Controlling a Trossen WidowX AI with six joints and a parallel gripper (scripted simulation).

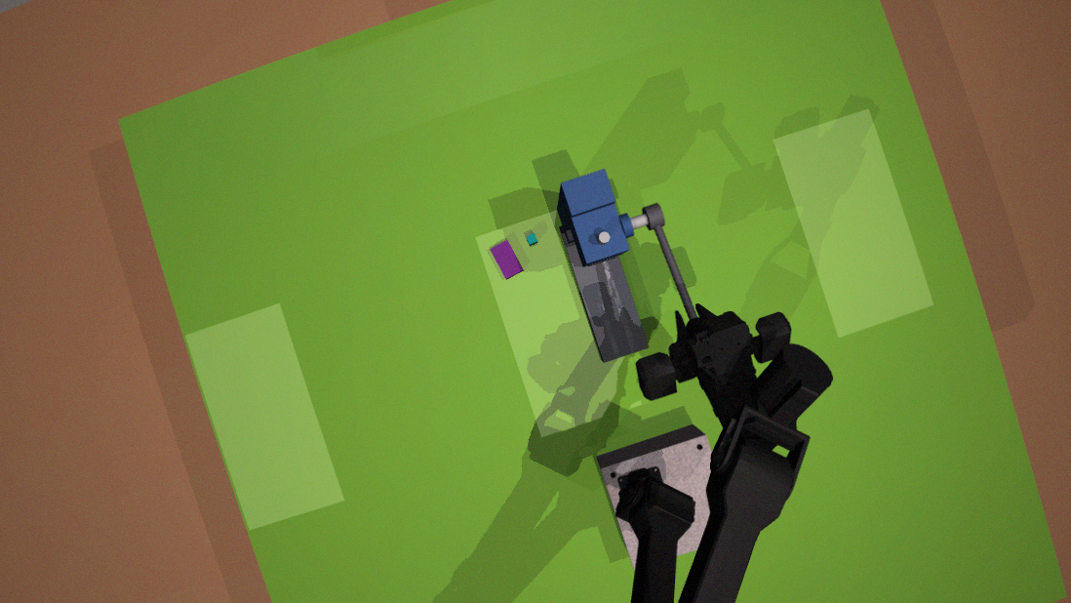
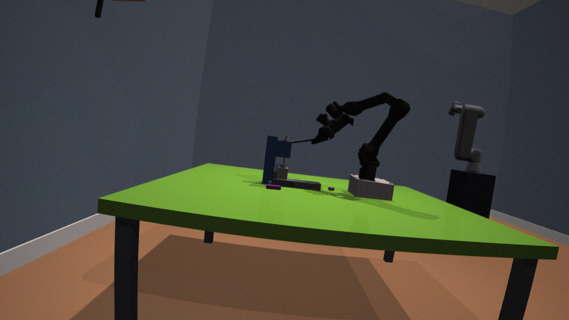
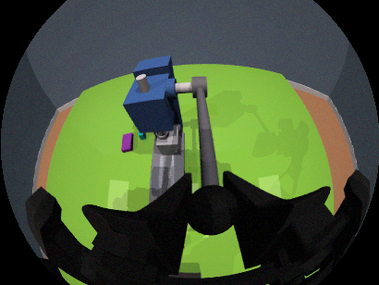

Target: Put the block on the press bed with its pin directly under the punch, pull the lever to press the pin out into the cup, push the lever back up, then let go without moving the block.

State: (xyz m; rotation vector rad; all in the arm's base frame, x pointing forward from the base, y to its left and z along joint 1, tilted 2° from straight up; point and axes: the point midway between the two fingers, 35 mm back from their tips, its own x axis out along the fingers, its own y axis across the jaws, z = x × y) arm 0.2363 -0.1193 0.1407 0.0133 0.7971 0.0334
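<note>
My gripper tip is now 50 mm short of the lever, 10 mm to the right of it and 10 mm below it. From my gripper tip the other things lie so: small dark thing (200 mm below, 110 mm behind, 50 mm to the left); then small teal cube (190 mm below, 170 mm ahead, 160 mm to the left); then punch rod (120 mm ahead, 80 mm to the left, 60 mm below).
</note>
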